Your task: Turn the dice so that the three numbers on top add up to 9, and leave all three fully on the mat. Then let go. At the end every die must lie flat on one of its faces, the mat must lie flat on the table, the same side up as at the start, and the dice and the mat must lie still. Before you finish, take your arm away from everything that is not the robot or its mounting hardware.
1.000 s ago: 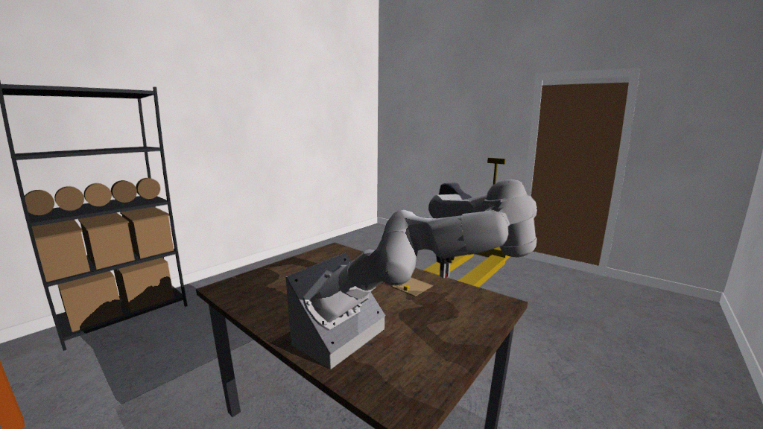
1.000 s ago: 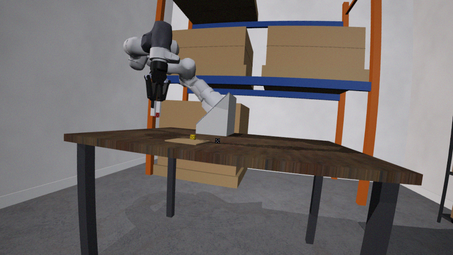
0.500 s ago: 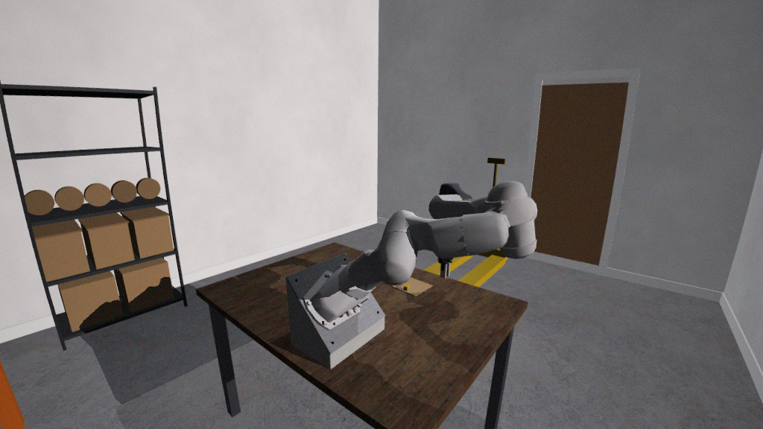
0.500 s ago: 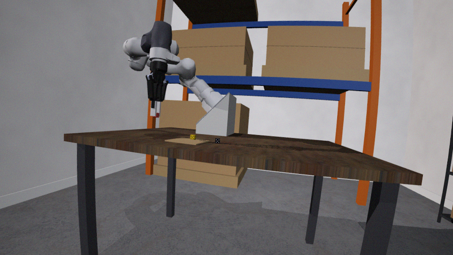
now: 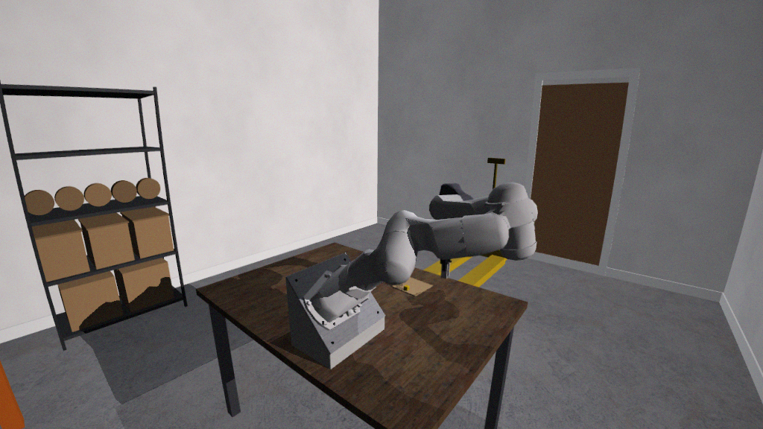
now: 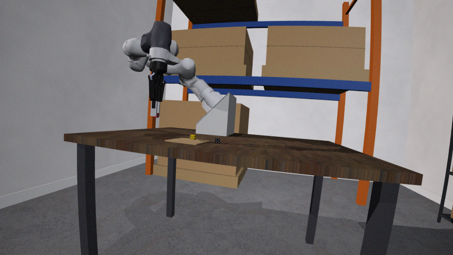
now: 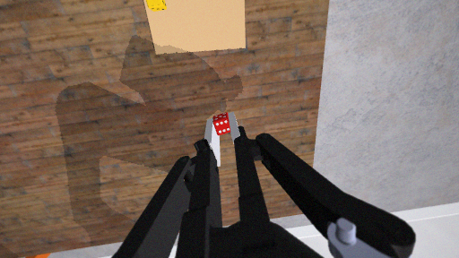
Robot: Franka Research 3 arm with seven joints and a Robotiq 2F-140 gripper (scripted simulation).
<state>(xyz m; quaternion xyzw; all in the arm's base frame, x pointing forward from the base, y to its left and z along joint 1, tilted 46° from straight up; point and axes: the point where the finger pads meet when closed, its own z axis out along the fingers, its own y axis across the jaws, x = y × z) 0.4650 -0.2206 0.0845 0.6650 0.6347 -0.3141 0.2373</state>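
The red die lies 3 cm below my hand. Also, from my hand: yellow die 4 cm behind, 17 cm to the left, 11 cm below; black die 1 cm behind, 28 cm to the left, 12 cm below; tan mat 1 cm ahead, 16 cm to the left, 13 cm below.
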